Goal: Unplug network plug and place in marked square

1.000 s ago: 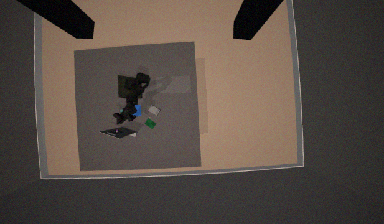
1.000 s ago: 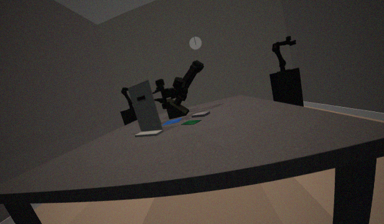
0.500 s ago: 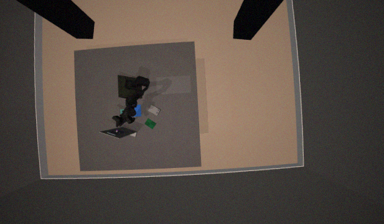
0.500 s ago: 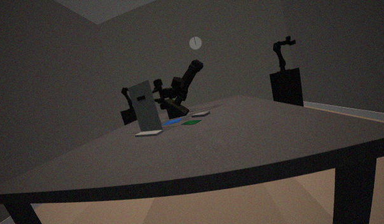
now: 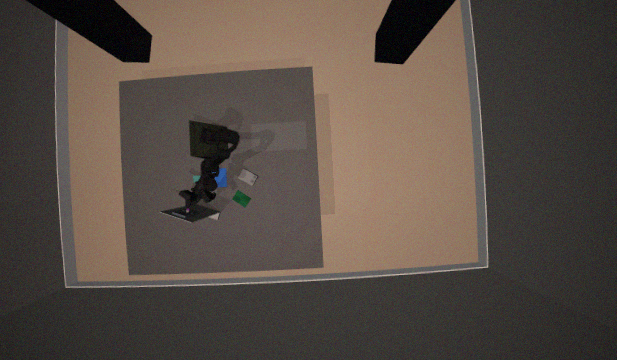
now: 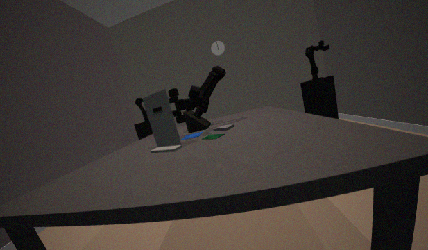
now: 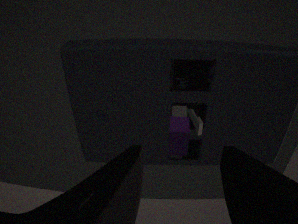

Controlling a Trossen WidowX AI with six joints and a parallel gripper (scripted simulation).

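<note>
Now: the purple plug 2 cm ahead of my gripper tip. Round my gripper tip: grey panel: 4 cm ahead, 1 cm to the right, 7 cm below.
</note>
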